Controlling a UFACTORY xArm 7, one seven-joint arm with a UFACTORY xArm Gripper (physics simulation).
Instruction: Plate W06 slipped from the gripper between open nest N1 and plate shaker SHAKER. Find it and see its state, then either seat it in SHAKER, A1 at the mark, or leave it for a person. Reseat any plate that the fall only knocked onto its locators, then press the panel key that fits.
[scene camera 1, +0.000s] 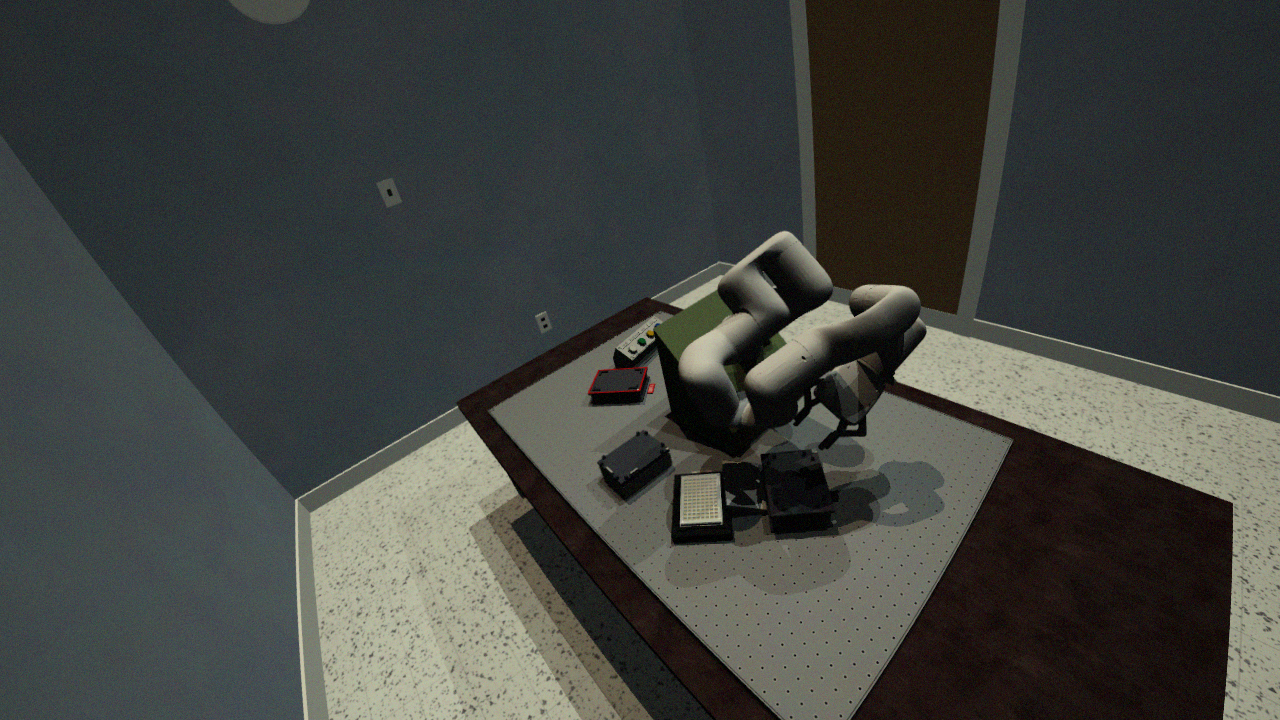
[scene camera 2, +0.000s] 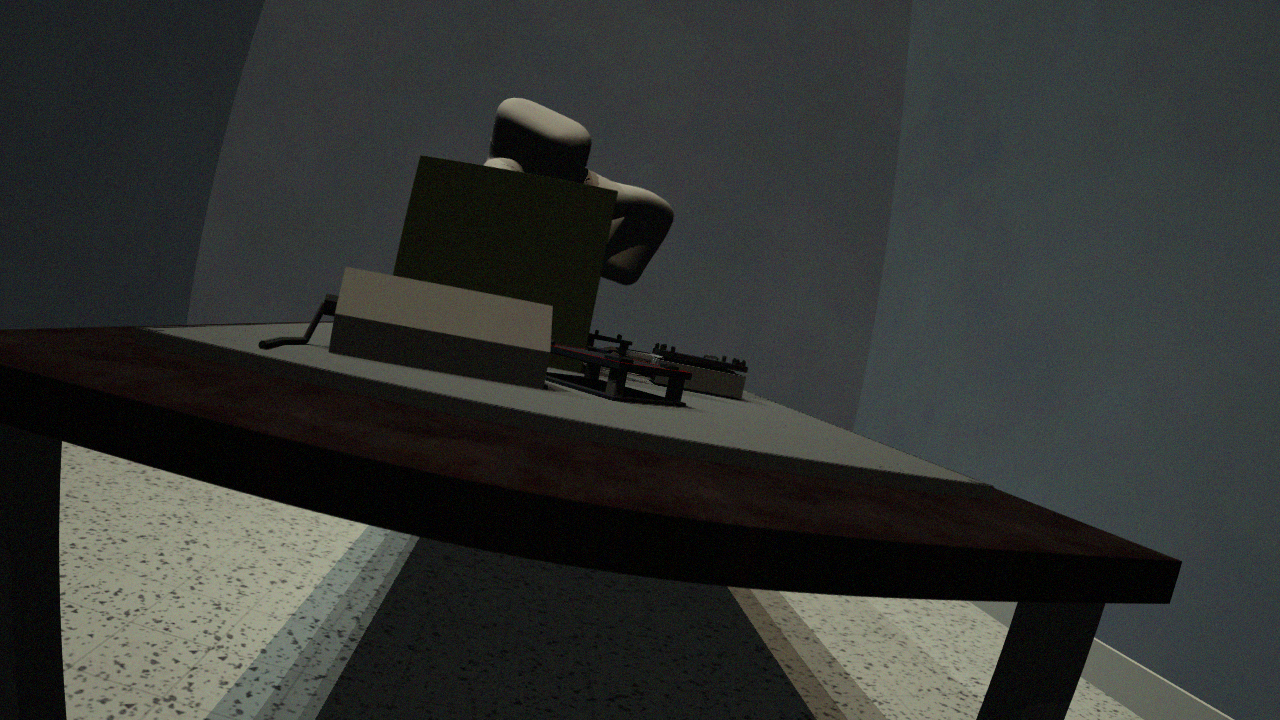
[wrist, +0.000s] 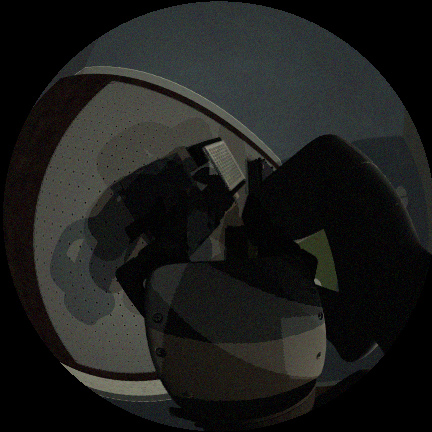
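Pixels of known places: gripper, fingertip midpoint: (scene camera 1: 807, 437) (wrist: 216, 203); arm's base at its link origin: (scene camera 2: 483, 237).
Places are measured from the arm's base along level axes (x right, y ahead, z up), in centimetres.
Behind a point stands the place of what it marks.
Observation:
A white well plate (scene camera 1: 699, 499) @[x -22.6, y 34.3, z -14.2 cm] (wrist: 224, 163) @[x -23.0, y 33.1, z -14.2 cm] lies flat on a dark base at the front of the grey mat (scene camera 1: 787, 590) @[x -46.7, y 33.9, z -18.1 cm]. I cannot read any label on it. A dark blocky device (scene camera 1: 795, 489) @[x -35.1, y 19.4, z -12.7 cm], probably the shaker, stands just right of it, with a dark shadowed gap between the two. My gripper (scene camera 1: 827, 420) hangs open and empty over the mat behind the dark device, well above both. In the wrist view the fingers are dark shapes against shadow.
A red-framed nest (scene camera 1: 617, 383) @[x 27.4, y 25.8, z -14.1 cm] (scene camera 2: 617, 360) @[x 36.8, y 26.2, z -14.0 cm] and a key panel (scene camera 1: 639, 340) @[x 38.4, y 10.0, z -10.9 cm] (scene camera 2: 440, 322) @[x 45.1, y 8.8, z -13.4 cm] sit at the back left. A dark box (scene camera 1: 633, 460) @[x -4.6, y 39.3, z -12.6 cm] stands left of the plate. The arm rises from a green pedestal (scene camera 1: 697, 317) @[x 6.4, y 8.0, z 7.4 cm] (scene camera 2: 506, 237) @[x 9.2, y 5.9, z -0.4 cm].

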